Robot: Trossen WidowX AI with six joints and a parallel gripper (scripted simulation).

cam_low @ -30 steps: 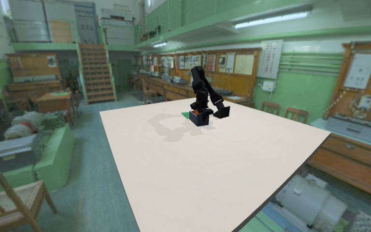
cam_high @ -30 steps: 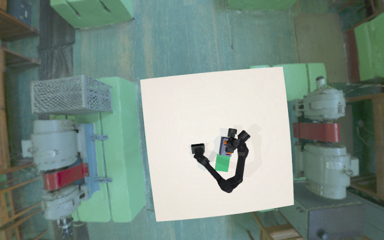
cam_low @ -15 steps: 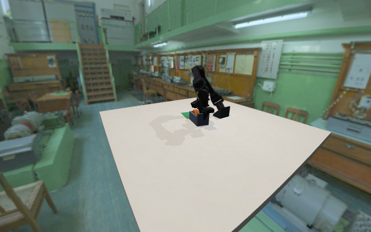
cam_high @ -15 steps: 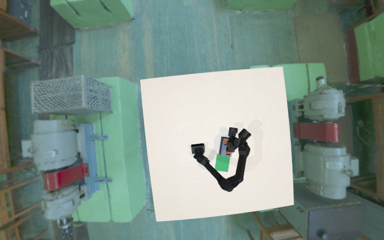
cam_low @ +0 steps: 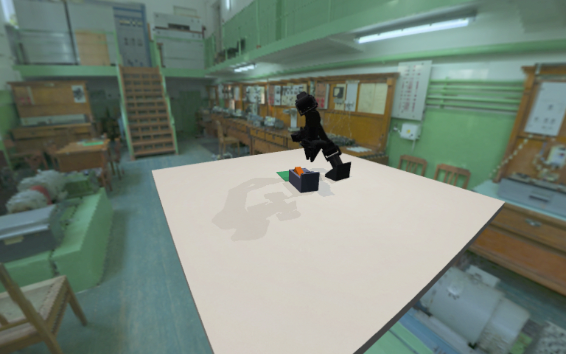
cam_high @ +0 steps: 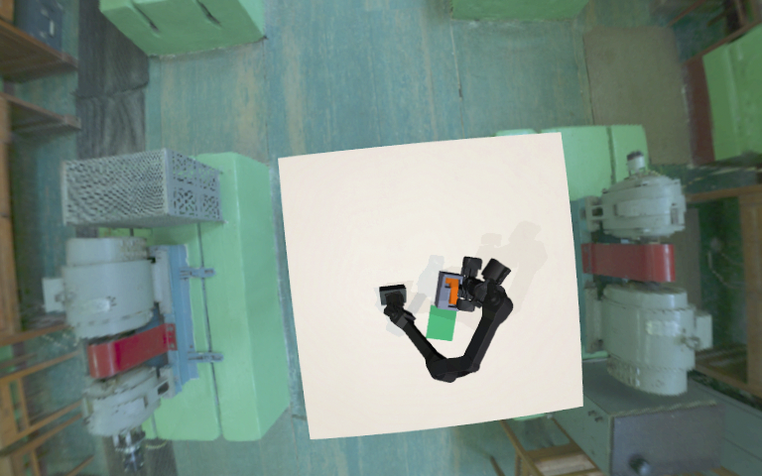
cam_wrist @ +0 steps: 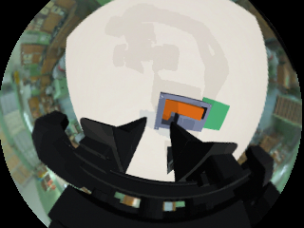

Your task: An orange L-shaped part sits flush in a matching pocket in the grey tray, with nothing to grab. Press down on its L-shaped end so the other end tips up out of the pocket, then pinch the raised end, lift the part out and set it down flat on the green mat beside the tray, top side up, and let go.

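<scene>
The orange L-shaped part is 30 mm behind my gripper tip, 40 mm to the right of it and 100 mm below it. From my gripper tip the other things lie so: green mat (90 mm behind, 210 mm to the right, 160 mm below).
</scene>
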